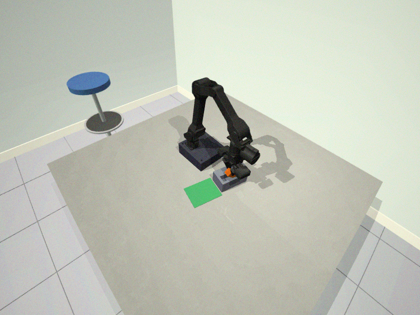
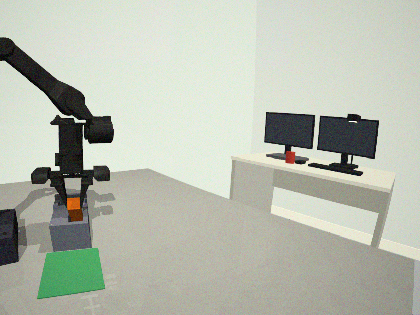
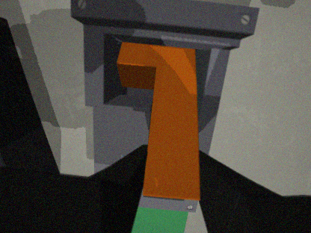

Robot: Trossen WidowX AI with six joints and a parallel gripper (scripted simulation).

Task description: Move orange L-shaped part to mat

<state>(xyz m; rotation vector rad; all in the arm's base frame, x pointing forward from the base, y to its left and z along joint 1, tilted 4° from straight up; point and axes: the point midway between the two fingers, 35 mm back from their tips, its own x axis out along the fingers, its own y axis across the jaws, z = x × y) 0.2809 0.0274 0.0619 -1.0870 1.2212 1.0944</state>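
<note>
Right now the green mat is 140 mm to the right of my gripper tip, 90 mm below it and 30 mm behind it. Also, from my gripper tip: orange l-shaped part 40 mm to the left, 30 mm below, 10 mm behind.
</note>
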